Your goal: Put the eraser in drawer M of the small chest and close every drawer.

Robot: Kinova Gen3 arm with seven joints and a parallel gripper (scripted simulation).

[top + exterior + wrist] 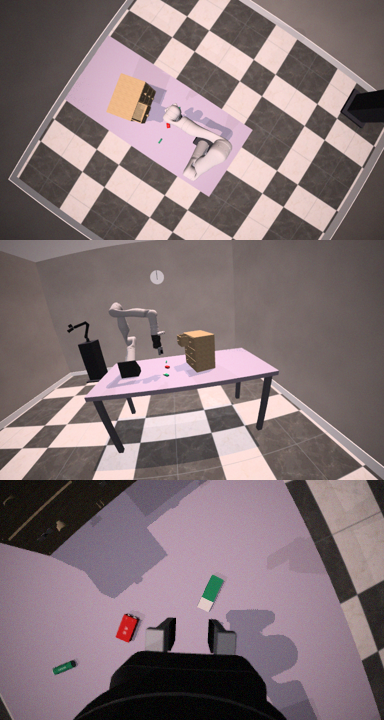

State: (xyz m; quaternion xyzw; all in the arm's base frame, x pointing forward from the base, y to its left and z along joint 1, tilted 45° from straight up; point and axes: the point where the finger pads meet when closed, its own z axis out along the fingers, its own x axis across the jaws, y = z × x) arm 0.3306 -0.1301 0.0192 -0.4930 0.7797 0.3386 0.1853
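Now: hand 200 mm above the eraser, 40 mm to the left of it and 20 mm short of it. Also, from my hand: drawer: 260 mm ahead, 150 mm to the left, 30 mm above; then small red block: 200 mm below, 120 mm to the left, 30 mm ahead; then green piece: 290 mm to the left, 200 mm below.
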